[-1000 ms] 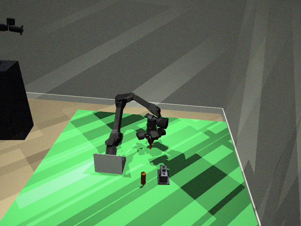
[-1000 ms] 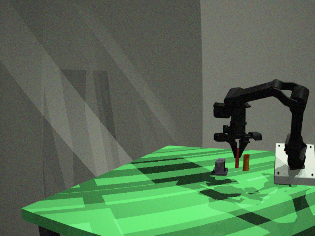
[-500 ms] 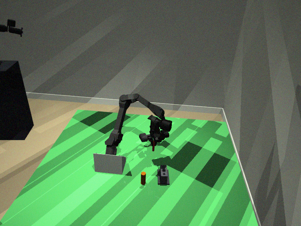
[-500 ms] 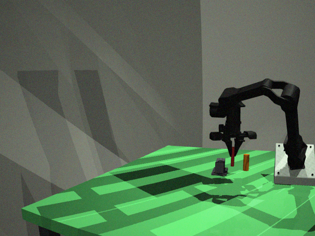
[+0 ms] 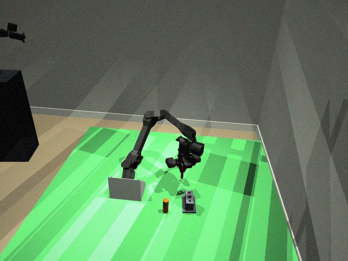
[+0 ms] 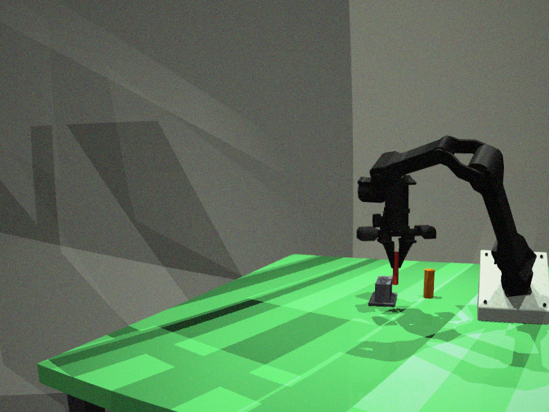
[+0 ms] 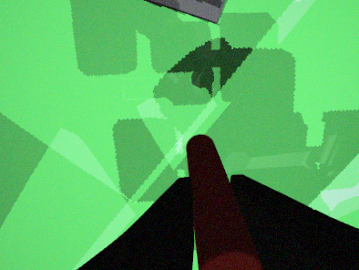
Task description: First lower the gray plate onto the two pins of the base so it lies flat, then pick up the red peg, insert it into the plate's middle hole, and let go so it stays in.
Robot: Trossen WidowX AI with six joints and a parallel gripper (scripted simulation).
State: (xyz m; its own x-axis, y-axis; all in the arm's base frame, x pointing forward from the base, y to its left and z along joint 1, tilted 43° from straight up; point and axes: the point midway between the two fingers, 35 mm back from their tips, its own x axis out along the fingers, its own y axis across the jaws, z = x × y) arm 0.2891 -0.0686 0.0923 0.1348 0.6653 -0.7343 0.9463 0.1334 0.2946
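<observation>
The gray plate lies 13 cm to the right of my gripper tip, 7 cm below it and 3 cm ahead of it. The rest, counted from my gripper tip: gray base 13 cm to the right, 11 cm below, 3 cm ahead; then orange cylinder 17 cm to the right, 10 cm behind, 8 cm below; then red peg right at my gripper tip.
</observation>
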